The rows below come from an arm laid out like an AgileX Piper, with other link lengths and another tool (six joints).
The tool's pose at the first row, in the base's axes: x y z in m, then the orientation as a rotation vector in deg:
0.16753 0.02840 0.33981 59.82 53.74 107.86
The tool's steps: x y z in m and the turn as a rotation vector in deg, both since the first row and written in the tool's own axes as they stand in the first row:
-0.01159 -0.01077 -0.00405 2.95 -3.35 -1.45
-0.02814 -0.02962 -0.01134 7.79 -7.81 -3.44
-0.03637 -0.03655 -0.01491 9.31 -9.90 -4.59
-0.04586 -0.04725 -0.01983 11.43 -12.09 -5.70
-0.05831 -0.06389 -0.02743 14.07 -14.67 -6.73
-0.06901 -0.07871 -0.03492 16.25 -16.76 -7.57
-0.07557 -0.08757 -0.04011 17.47 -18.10 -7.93
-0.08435 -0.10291 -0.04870 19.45 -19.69 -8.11
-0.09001 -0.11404 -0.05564 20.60 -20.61 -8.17
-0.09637 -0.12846 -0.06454 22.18 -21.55 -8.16
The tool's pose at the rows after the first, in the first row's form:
0.17105 0.02198 0.32521 63.42 55.34 103.48
0.17567 0.01397 0.30078 68.51 58.27 97.11
0.17736 0.00894 0.29076 70.24 58.90 94.15
0.17932 0.00413 0.27656 72.37 60.02 90.90
0.18157 -0.00133 0.25523 75.08 61.34 87.16
0.18279 -0.00601 0.23608 77.24 62.40 84.06
0.18295 -0.00912 0.22430 78.63 62.84 82.27
0.18263 -0.01215 0.20488 80.72 63.77 80.07
0.18151 -0.01389 0.19075 81.95 64.29 78.81
0.17978 -0.01528 0.17279 83.46 65.18 77.37

